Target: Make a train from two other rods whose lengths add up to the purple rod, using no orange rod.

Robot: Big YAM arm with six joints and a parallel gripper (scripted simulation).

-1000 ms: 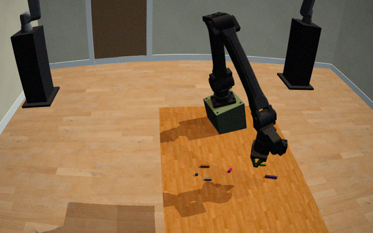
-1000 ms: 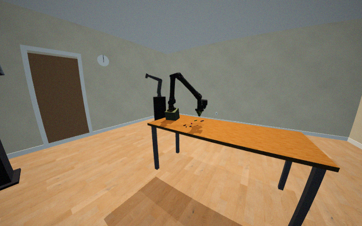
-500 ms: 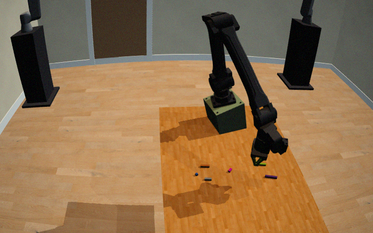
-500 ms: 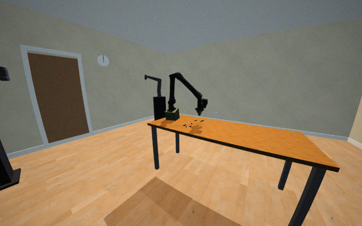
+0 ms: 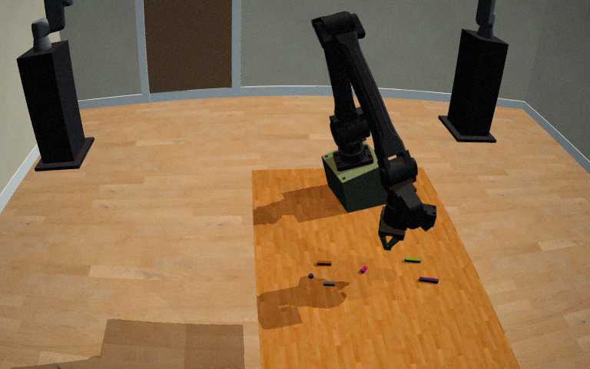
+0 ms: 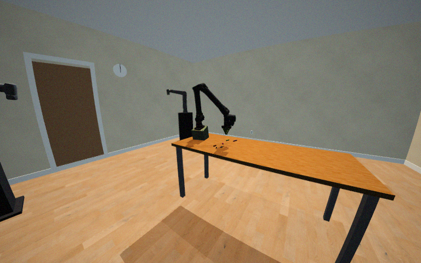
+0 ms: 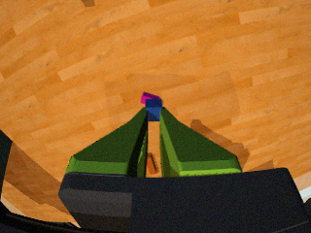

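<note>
Now: the magenta rod 110 mm below my hand, 40 mm to the right of it and 20 mm behind it. Also, from my hand: grey rod (150 mm to the right, 110 mm below, 20 mm ahead); then purple rod (140 mm to the left, 110 mm below, 50 mm ahead); then lime rod (120 mm to the left, 110 mm below, 30 mm behind).
</note>
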